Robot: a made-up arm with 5 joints.
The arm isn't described. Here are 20 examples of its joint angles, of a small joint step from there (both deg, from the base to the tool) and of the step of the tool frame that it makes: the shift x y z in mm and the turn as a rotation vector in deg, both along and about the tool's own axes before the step.
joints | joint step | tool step
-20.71 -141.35 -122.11 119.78 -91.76 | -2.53 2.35 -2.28 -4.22 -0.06 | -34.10 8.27 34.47 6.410 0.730 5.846
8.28 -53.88 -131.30 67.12 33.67 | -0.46 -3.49 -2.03 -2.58 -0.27 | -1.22 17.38 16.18 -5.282 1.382 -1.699
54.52 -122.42 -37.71 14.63 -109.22 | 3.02 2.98 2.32 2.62 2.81 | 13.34 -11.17 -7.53 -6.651 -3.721 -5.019
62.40 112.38 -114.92 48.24 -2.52 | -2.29 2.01 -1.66 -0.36 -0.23 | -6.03 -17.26 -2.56 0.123 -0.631 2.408
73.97 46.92 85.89 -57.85 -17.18 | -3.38 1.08 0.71 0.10 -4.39 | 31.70 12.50 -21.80 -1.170 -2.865 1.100
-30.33 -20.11 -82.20 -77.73 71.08 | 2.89 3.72 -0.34 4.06 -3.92 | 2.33 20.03 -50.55 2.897 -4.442 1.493
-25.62 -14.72 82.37 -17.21 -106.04 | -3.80 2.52 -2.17 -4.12 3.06 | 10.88 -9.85 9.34 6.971 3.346 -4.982
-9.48 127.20 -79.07 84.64 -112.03 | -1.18 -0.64 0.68 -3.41 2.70 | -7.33 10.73 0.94 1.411 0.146 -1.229
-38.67 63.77 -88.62 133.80 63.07 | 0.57 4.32 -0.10 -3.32 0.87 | -3.97 6.28 54.56 -5.497 3.412 -1.514
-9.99 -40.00 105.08 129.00 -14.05 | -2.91 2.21 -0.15 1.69 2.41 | -20.55 -15.67 -9.59 0.436 -1.775 0.650
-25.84 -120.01 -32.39 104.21 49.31 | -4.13 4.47 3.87 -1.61 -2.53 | -7.15 25.90 50.02 -2.599 4.153 -0.232
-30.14 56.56 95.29 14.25 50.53 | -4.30 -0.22 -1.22 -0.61 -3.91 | 9.51 -16.59 -35.04 1.004 -2.927 4.960
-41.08 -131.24 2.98 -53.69 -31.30 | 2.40 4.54 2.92 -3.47 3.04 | -7.22 1.03 5.33 2.101 -3.197 -0.788
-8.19 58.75 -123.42 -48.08 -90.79 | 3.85 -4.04 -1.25 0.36 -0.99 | 10.97 -15.54 32.48 5.097 -2.771 -1.663
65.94 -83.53 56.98 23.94 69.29 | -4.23 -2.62 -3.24 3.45 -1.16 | 12.18 -14.96 13.71 -4.135 -2.124 1.969
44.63 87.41 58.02 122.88 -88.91 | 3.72 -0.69 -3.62 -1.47 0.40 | -15.66 -1.05 21.83 6.166 4.173 4.399
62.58 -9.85 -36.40 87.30 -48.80 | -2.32 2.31 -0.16 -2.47 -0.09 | 19.64 9.92 18.75 1.327 3.616 -1.726
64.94 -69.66 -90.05 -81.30 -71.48 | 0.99 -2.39 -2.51 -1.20 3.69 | -5.23 2.82 24.82 3.634 -0.311 -3.620
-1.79 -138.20 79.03 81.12 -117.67 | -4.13 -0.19 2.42 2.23 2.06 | 7.89 -20.91 -1.46 -0.446 -0.005 -5.586
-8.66 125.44 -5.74 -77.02 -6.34 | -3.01 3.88 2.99 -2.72 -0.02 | -6.46 -21.20 -29.83 -2.047 -4.292 3.117
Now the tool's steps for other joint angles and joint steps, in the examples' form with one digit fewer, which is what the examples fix.
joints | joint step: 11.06 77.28 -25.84 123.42 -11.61 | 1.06 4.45 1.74 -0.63 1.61
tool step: 20.6 33.6 15.4 -0.57 2.34 -5.57
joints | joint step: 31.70 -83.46 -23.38 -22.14 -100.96 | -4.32 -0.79 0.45 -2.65 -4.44
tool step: 0.0 2.2 27.8 6.11 0.03 5.18
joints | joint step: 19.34 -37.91 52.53 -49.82 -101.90 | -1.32 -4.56 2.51 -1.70 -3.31
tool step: -7.9 -2.7 -24.3 0.58 4.60 3.91
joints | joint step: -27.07 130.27 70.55 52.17 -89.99 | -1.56 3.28 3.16 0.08 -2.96
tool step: 30.9 -14.8 -19.9 -3.78 -1.68 -1.26
